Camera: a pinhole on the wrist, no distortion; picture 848 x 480 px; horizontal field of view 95.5 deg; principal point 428.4 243.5 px. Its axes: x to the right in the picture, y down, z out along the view. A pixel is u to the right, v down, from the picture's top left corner.
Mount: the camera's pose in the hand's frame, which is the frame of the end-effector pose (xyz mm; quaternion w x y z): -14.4 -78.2 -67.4 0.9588 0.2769 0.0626 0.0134
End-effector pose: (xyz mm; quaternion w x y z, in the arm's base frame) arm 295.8 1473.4 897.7 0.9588 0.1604 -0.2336 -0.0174
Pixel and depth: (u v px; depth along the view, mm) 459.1 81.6 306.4
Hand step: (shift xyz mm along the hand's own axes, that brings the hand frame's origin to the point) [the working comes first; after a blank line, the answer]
In the camera's frame: 24.4 -128.8 306.4

47.7 -347.9 118.3
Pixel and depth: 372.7 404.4 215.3
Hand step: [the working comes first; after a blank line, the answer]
In the camera's frame: -31.1 89.9 215.3

-17.0 -117.9 164.6
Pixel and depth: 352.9 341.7 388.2
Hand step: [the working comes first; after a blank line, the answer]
In the camera's frame: -76.1 99.0 388.2

-39.5 -204.5 319.5
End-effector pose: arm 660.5 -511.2 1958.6 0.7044 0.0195 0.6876 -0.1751
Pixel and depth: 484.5 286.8 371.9
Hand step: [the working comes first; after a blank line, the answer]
In the camera's frame: 54.2 41.8 371.9

87.1 -236.4 260.7
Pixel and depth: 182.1 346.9 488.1
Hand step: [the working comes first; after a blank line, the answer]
In the camera's frame: -312.1 131.0 488.1

-260.6 -244.5 447.0
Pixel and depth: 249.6 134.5 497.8
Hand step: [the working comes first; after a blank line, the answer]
In the camera's frame: -231.1 -140.9 497.8

-181.4 -474.9 301.2
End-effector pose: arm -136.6 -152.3 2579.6 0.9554 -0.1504 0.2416 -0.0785
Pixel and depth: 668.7 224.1 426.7
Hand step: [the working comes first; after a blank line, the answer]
In the camera's frame: 266.2 -21.5 426.7

303.8 -306.2 249.1
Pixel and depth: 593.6 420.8 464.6
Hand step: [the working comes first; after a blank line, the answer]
In the camera's frame: 199.3 213.9 464.6

244.4 -131.1 413.8
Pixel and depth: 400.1 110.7 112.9
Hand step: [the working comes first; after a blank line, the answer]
In the camera's frame: -8.3 -38.9 112.9

-8.6 -171.4 7.5
